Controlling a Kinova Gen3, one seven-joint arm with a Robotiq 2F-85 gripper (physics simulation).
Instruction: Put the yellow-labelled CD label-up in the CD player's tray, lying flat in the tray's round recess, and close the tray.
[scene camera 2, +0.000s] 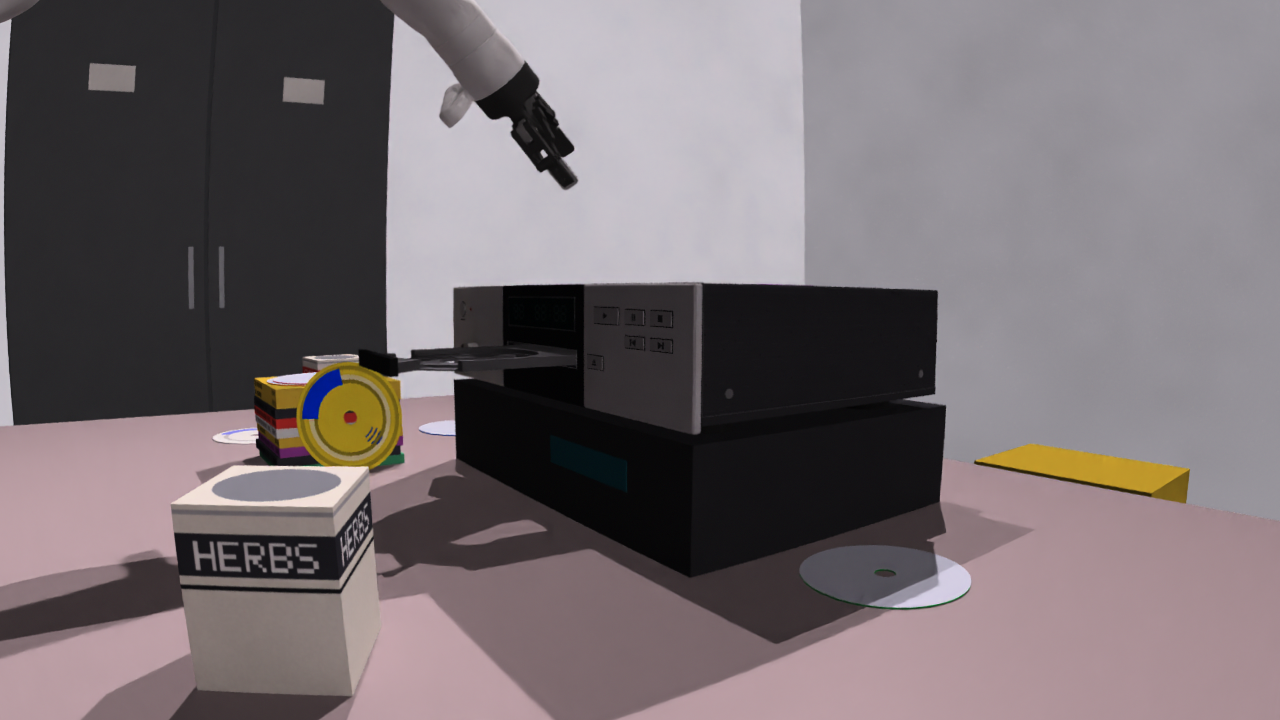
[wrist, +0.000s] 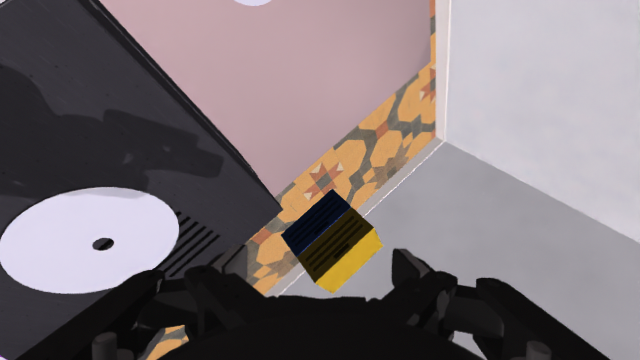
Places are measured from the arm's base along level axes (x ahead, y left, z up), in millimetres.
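Pixels of known places: gripper, between the fingertips: (scene camera 2: 570, 168) (wrist: 319, 262).
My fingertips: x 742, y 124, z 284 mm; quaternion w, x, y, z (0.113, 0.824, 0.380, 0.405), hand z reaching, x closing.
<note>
Behind a point stands the place of what it marks.
The yellow-labelled CD (scene camera 2: 349, 438) {x 458, y 114, z -24 mm} stands upright on edge in scene camera 2, behind the HERBS box and in front of a stack of cases; its support is hidden. The label, with a blue patch, faces the camera. The CD player (scene camera 2: 814, 344) {x 684, y -315, z 93 mm} (wrist: 240, 200) {x 802, y 89, z 136 mm} sits on a black unit (scene camera 2: 814, 483) {x 690, y -315, z -13 mm}. Its tray (scene camera 2: 537, 360) {x 542, y -157, z 76 mm} sticks out at the front left; the recess is seen nearly edge-on. My gripper (scene camera 2: 565, 164) {x 742, y 124, z 284 mm} (wrist: 319, 262) {x 742, y 124, z 284 mm} is open and empty, high above the player, pointing obliquely down. The yellow CD does not show in the wrist view.
A white disc (wrist: 50, 225) {x 690, y -12, z 137 mm} lies on the player's top. Another disc (scene camera 2: 832, 574) {x 648, y -371, z -60 mm} lies on the table right of the units. The HERBS box (scene camera 2: 277, 617) {x 302, y -330, z -20 mm} stands front left. Cases (scene camera 2: 279, 429) {x 384, y 124, z -9 mm} are stacked behind the CD. A yellow box (scene camera 2: 1083, 470) (wrist: 350, 260) stands beyond the table.
</note>
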